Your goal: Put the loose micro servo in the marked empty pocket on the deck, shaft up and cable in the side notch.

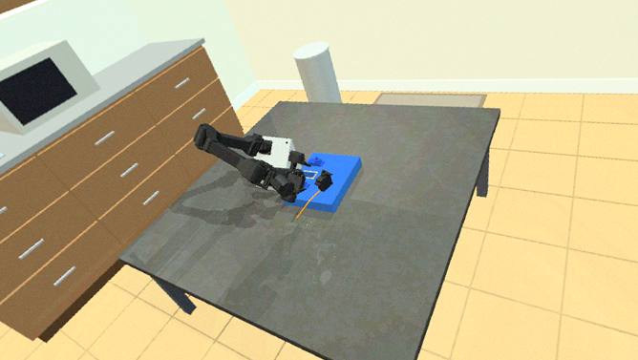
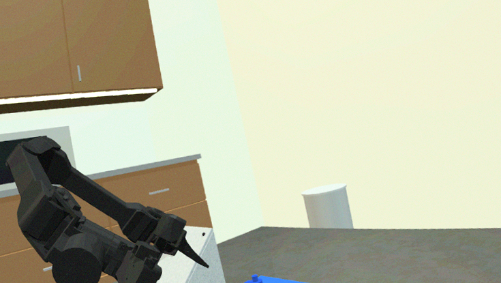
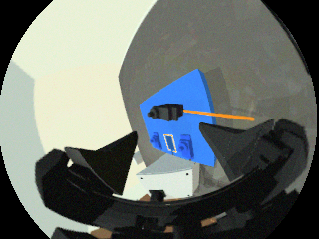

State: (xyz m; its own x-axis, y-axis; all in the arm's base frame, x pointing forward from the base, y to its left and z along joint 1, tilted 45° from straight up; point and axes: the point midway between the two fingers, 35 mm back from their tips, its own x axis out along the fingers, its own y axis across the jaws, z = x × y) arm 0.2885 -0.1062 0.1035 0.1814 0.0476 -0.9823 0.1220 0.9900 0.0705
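My gripper tip is now 12 cm to the right of the robot deck, 12 cm above it and 1 cm short of it.
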